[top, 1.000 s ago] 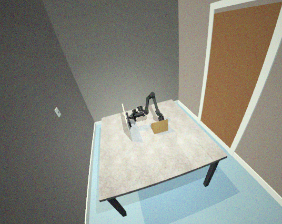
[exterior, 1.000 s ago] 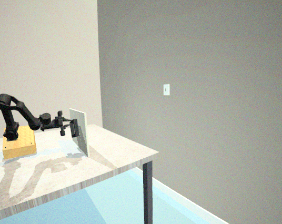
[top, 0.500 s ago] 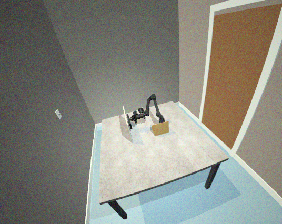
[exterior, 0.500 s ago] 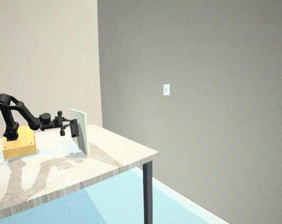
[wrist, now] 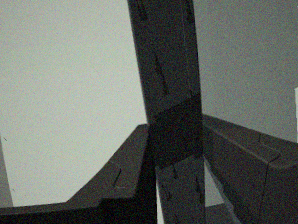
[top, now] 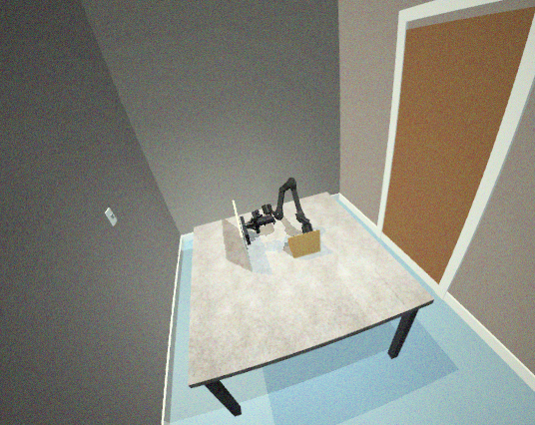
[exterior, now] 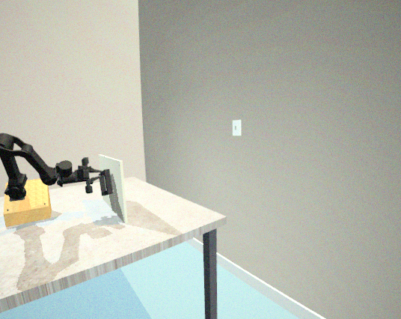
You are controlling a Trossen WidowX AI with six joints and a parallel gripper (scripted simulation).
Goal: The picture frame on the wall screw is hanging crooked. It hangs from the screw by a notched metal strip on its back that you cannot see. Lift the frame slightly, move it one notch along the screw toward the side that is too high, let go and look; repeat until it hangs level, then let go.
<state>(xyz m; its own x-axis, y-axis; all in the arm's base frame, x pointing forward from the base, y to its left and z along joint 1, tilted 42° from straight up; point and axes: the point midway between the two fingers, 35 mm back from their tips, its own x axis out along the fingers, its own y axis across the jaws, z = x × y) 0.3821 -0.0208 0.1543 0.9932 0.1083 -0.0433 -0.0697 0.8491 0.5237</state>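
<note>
The picture frame is 50 mm below my gripper tip, 20 mm to the right of it and 10 mm ahead of it. The rest, counted from my gripper tip: wall panel (60 mm below, 20 mm ahead, 10 mm to the right).
</note>
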